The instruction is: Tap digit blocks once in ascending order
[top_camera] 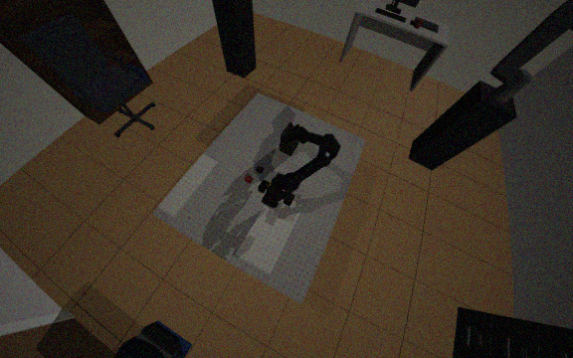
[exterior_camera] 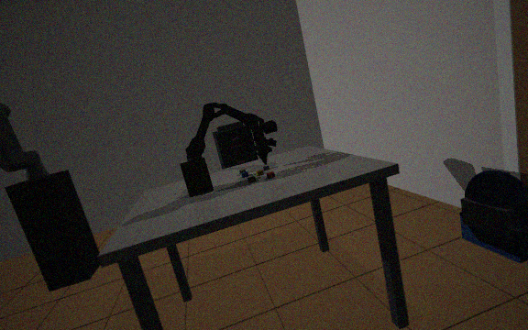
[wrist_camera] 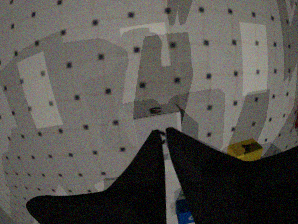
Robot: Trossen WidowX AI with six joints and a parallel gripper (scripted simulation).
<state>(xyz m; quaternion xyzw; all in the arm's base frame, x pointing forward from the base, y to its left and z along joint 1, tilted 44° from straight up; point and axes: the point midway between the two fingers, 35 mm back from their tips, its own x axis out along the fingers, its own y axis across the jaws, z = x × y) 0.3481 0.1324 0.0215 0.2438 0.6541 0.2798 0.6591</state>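
The pale block lies 2 cm below my gripper tip and 1 cm behind it. Also, from my gripper tip: grey block: 13 cm behind, 6 cm to the left, 2 cm below; blue block: 13 cm behind, 3 cm to the right, 2 cm below; yellow block: 8 cm to the right, 5 cm behind, 2 cm below.
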